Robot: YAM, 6 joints.
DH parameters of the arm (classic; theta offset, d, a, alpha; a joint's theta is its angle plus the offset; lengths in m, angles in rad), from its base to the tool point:
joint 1: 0 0.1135 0.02 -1.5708
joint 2: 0 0 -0.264 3.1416
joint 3: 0.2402 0 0.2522 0
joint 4: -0.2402 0 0.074 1.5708
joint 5: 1.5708 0 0 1.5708
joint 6: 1.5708 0.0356 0 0
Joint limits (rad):
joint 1: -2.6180..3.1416
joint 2: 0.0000..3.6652
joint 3: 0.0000..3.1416
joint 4: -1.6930..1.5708
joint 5: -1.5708..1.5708
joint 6: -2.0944..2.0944
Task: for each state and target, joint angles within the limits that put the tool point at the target. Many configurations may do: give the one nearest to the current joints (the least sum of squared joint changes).
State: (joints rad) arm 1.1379 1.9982 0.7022 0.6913 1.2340 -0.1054
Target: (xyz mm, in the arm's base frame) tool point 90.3 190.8 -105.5
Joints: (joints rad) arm 1.2819 2.6933 0.6412 0.6040 1.1298 -0.1054
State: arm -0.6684 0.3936 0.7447 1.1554 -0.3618 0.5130
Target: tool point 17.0 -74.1 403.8
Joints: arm -1.3629 0.4873 0.5174 1.1051 -0.0376 0.5130
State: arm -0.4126 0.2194 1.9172 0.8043 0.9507 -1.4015
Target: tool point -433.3 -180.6 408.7
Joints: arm 0.3339 0.1820 2.1113 0.7893 0.9337 -1.4015
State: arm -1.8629 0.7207 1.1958 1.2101 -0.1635 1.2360
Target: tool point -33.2 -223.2 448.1
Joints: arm -1.7470 1.1242 0.9276 1.0982 -0.1819 1.2360
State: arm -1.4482 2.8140 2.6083 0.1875 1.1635 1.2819
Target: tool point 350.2 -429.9 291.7
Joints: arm -0.8247 2.4325 2.2625 0.0309 1.3366 1.2819
